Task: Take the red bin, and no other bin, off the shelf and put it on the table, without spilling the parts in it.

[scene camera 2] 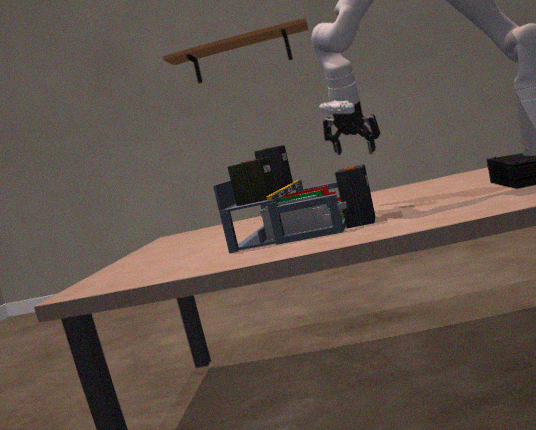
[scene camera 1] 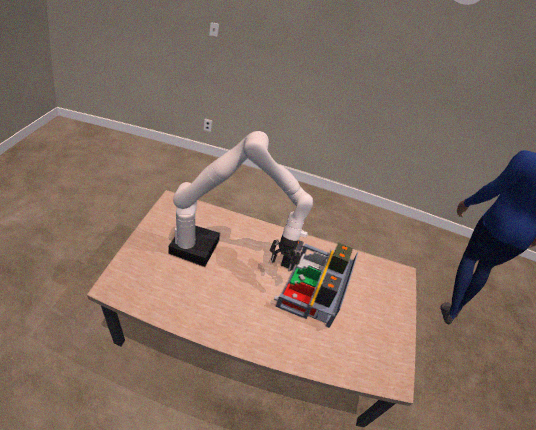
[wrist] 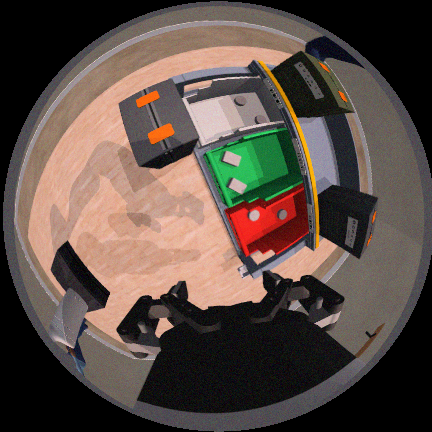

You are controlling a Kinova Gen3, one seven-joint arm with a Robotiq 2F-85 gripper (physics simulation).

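Frame: origin at the arm's base, x left, y back, z up, level; metres.
Where they show: gripper, fingertip midpoint: (scene camera 2: pixel 355 153) (scene camera 1: pixel 281 266) (wrist: pixel 224 284); arm's base at its link origin: (scene camera 1: pixel 186 242) (wrist: pixel 77 298).
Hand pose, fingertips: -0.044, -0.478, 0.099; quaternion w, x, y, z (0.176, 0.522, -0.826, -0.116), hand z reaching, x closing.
Each offset is from my fingertips to the centre of the thing, as dx, dy, dz. "pt": to the spot under its first point. Level surfaces: height alone.
The red bin @(-0.041, -0.136, -0.114) (scene camera 1: pixel 299 295) (scene camera 2: pixel 325 190) (wrist: pixel 260 232) sits in the shelf (scene camera 1: pixel 331 317) (scene camera 2: pixel 229 230) (wrist: pixel 320 150) at one end of the row, beside the green bin @(+0.070, -0.151, -0.114) (scene camera 1: pixel 306 276) (wrist: pixel 265 162). Two round grey parts @(pt -0.023, -0.103, -0.138) (wrist: pixel 254 215) @(pt -0.062, -0.167, -0.138) (wrist: pixel 282 214) lie in the red bin. My gripper (scene camera 1: pixel 283 262) (scene camera 2: pixel 354 151) (wrist: pixel 224 284) is open and empty. It hangs above the height of the shelf, apart from the red bin. In scene camera 2 the shelf frame and green bin hide most of the red bin. The shelf stands on the table @(dz -0.157) (scene camera 1: pixel 225 310) (scene camera 2: pixel 175 255) (wrist: pixel 175 240).
A dark case @(+0.189, -0.029, -0.091) (scene camera 2: pixel 355 197) (wrist: pixel 160 125) stands on the table against the shelf's front by the light grey bin @(+0.181, -0.162, -0.114) (wrist: pixel 212 117). An olive case @(+0.171, -0.260, -0.007) (scene camera 1: pixel 341 257) (wrist: pixel 310 87) and another dark case @(-0.058, -0.230, +0.006) (scene camera 1: pixel 328 290) (wrist: pixel 347 220) stand behind the yellow bar @(+0.064, -0.201, -0.050) (scene camera 1: pixel 322 277). A person (scene camera 1: pixel 510 215) stands beyond the table.
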